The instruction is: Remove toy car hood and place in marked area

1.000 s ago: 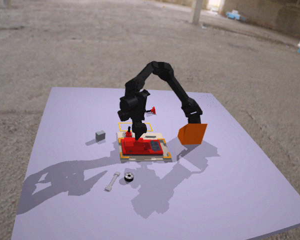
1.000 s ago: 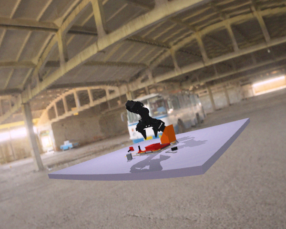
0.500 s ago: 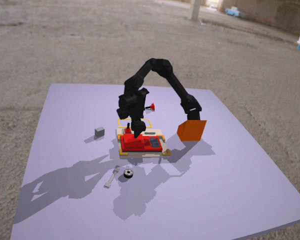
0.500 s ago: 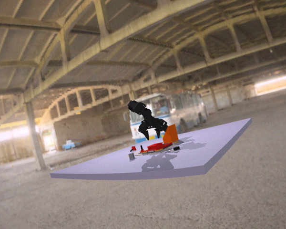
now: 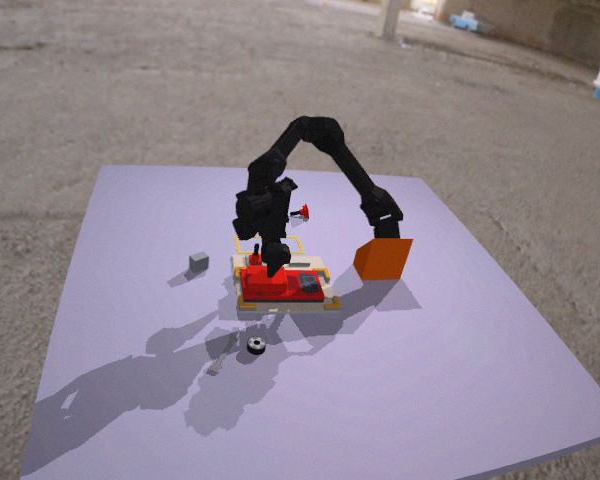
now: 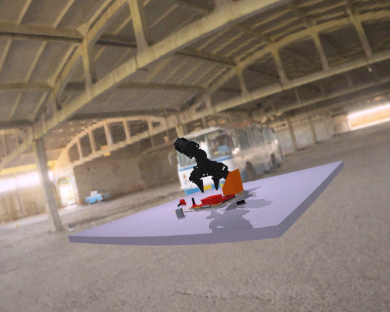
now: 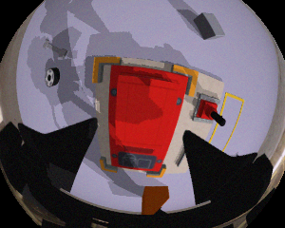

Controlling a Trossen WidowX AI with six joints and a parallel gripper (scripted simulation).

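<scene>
Now: gripper tip 40 mm above the red hood. From my gripper tip the other things lie so: grey wrench 200 mm to the left, 140 mm ahead, 80 mm below; then black wheel 190 mm to the left, 70 mm below, 70 mm ahead.
</scene>
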